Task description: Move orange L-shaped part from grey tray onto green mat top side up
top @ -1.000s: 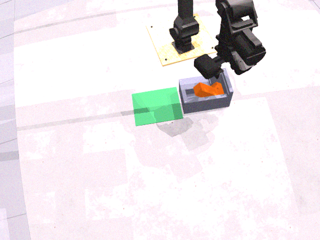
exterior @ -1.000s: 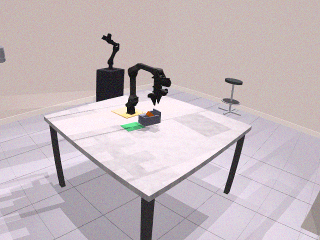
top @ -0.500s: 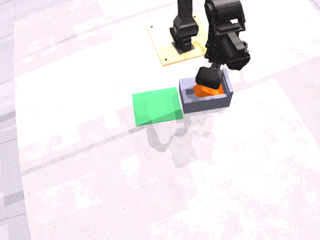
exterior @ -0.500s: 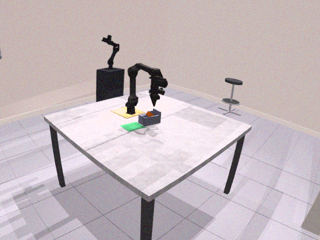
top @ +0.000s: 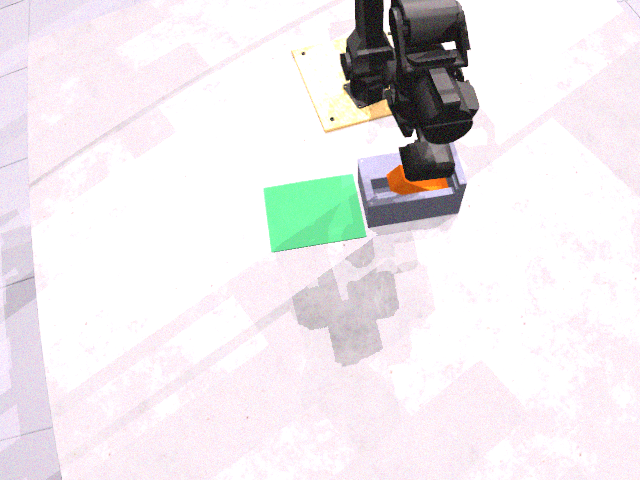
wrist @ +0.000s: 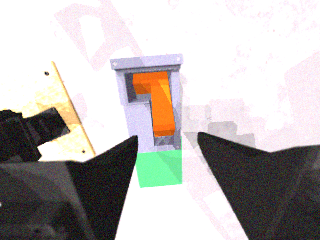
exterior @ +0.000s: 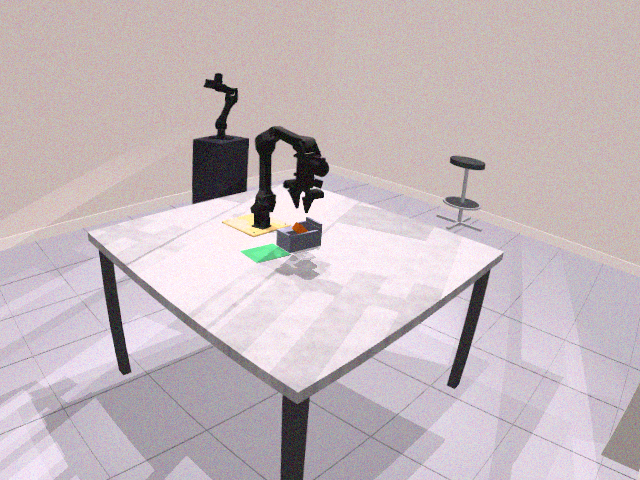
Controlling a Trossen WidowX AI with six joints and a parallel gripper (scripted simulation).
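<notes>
The orange L-shaped part is 100 mm below my gripper tip, 30 mm to the left of it and 10 mm behind it. Also, from my gripper tip: grey tray (160 mm below, 10 mm to the left, 10 mm behind); then green mat (160 mm below, 140 mm to the right, 60 mm behind).
</notes>
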